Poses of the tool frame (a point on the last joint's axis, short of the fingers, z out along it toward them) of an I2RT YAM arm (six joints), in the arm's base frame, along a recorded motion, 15 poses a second.
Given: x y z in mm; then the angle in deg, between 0 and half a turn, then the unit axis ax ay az.
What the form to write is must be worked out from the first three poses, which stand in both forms.
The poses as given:
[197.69 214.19 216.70 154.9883 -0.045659 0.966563 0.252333]
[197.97 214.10 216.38 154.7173 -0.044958 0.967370 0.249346]
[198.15 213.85 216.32 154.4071 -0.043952 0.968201 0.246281]
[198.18 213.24 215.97 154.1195 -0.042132 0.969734 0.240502]
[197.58 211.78 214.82 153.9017 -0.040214 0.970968 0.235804]
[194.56 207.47 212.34 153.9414 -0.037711 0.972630 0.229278]
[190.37 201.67 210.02 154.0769 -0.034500 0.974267 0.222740]
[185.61 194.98 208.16 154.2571 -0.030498 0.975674 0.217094]
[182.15 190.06 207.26 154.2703 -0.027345 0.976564 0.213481]
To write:
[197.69 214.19 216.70 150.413 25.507 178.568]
[197.97 214.10 216.38 150.748 25.753 178.494]
[198.15 213.85 216.32 151.082 26.029 178.377]
[198.18 213.24 215.97 151.734 26.266 178.251]
[197.58 211.78 214.82 152.254 26.432 178.104]
[194.56 207.47 212.34 153.006 26.339 178.012]
[190.37 201.67 210.02 153.747 26.136 177.859]
[185.61 194.98 208.16 154.359 25.871 177.597]
[182.15 190.06 207.26 154.727 25.788 177.332]

